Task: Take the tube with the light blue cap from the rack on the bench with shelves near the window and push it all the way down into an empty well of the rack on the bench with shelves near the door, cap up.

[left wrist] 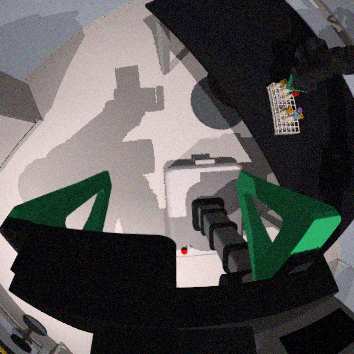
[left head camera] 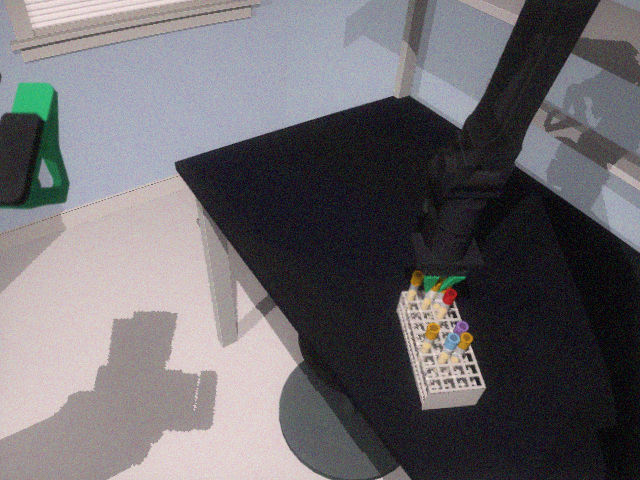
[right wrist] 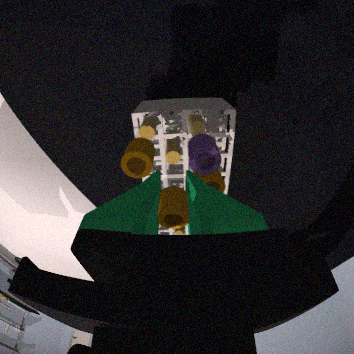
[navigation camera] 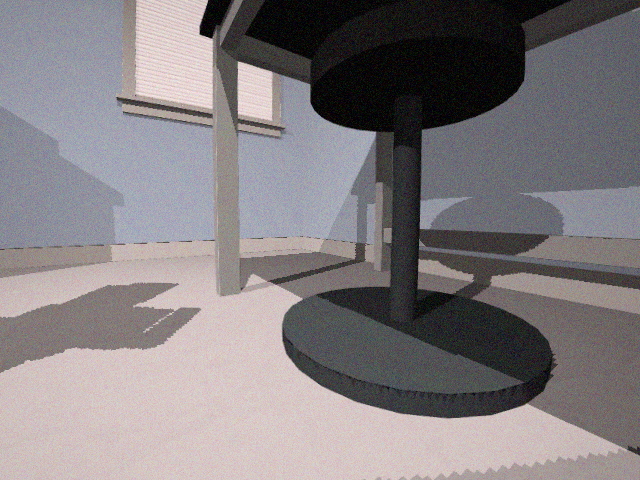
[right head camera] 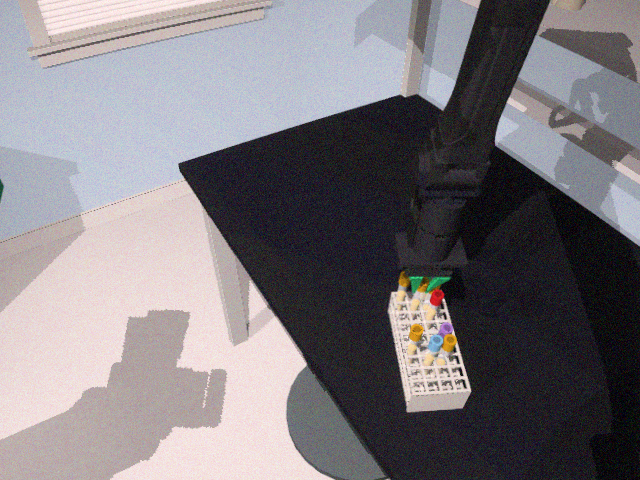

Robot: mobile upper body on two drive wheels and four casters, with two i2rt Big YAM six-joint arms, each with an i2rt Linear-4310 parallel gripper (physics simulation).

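Frame: origin at the left arm's base, x up, y right, z ahead, level; centimetres.
Where they show: left gripper, fingertip midpoint: (left wrist: 173, 177); right gripper, fingertip midpoint: (left wrist: 288, 87) (left head camera: 431, 289) (right wrist: 172, 177) (right head camera: 419, 290).
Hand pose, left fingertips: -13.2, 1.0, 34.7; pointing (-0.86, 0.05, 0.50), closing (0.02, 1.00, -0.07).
After its pixels a point has its place, as x, y, z.
The white rack (left head camera: 452, 398) {-61.6, 46.2, 44.2} (right head camera: 439, 401) {-61.7, 46.5, 44.2} (left wrist: 286, 133) {-60.8, 45.4, 44.0} stands on the black bench (left head camera: 310, 206) {-64.8, 26.3, 93.2} (right head camera: 310, 206) {-64.8, 26.7, 93.3}. The tube with the light blue cap (left head camera: 451, 341) {-52.9, 44.8, 49.0} (right head camera: 435, 343) {-52.9, 45.0, 49.0} (left wrist: 295, 116) {-53.1, 44.7, 49.1} stands cap up in the rack's near half, beside orange and purple caps; the right wrist view does not show it. My right gripper (left head camera: 440, 283) {-54.4, 44.6, 60.3} (right head camera: 424, 284) {-54.4, 44.6, 60.3} (right wrist: 172, 177) {-54.4, 44.6, 60.3} points down at the rack's far end, shut on an orange-capped tube (right wrist: 173, 206) {-51.3, 44.7, 60.5}. Whether that tube sits in a well is hidden. My left gripper (left wrist: 173, 177) {-13.2, 1.0, 34.7} is open and empty, away from the bench. The other rack does not show.
Other tubes in the rack have a red cap (left head camera: 449, 296) {-52.9, 46.6, 57.6} (right head camera: 436, 297) {-52.9, 46.7, 57.6}, a purple cap (left head camera: 461, 327) {-52.9, 47.0, 51.5} (right head camera: 446, 329) {-52.9, 47.1, 51.4} (right wrist: 203, 152) and orange caps. A round stool (navigation camera: 405, 206) {-117.0, 40.8, 78.3} stands partly under the bench. A bench leg (navigation camera: 226, 180) {-108.9, 1.7, 106.8} stands left of it. A shelf post (left head camera: 412, 46) {-48.2, 57.4, 145.5} rises at the bench's back corner.
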